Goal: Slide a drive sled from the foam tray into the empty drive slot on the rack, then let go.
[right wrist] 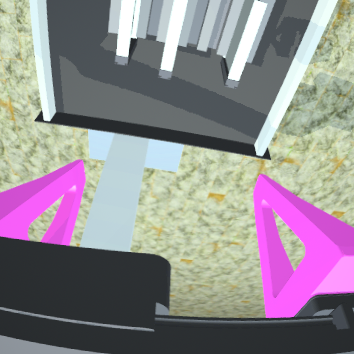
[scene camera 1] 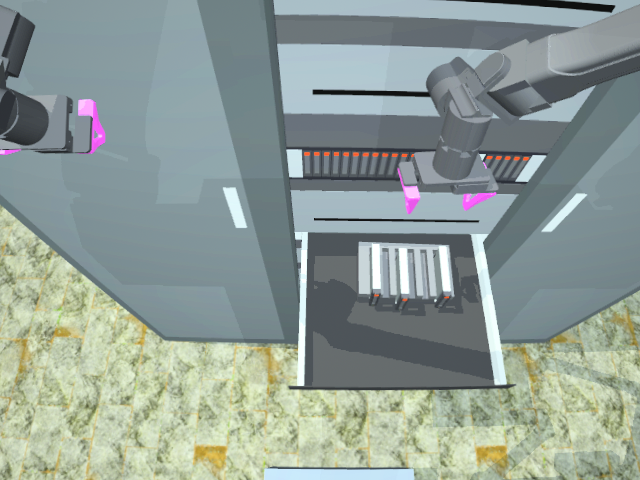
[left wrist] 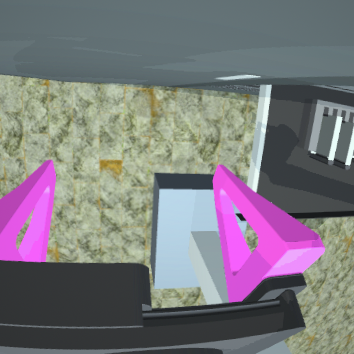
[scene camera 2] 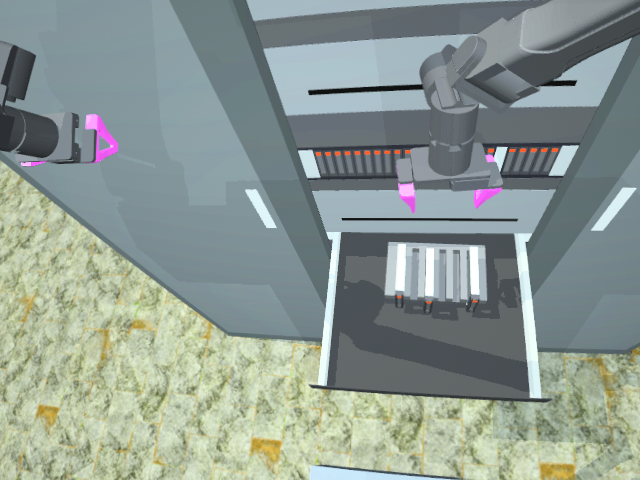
my left gripper: scene camera 1 72, 138; left wrist 136, 169; scene camera 2 91, 149; not seen in the right wrist view (out of frame)
my right gripper: right wrist 170, 175; scene camera 1; scene camera 2; not seen in the left wrist view (out of frame)
same spot on pull-out shelf: [right wrist: 317, 23] = [scene camera 1: 482, 268]
same spot on my right gripper: [scene camera 2: 492, 186] = [scene camera 1: 489, 190]
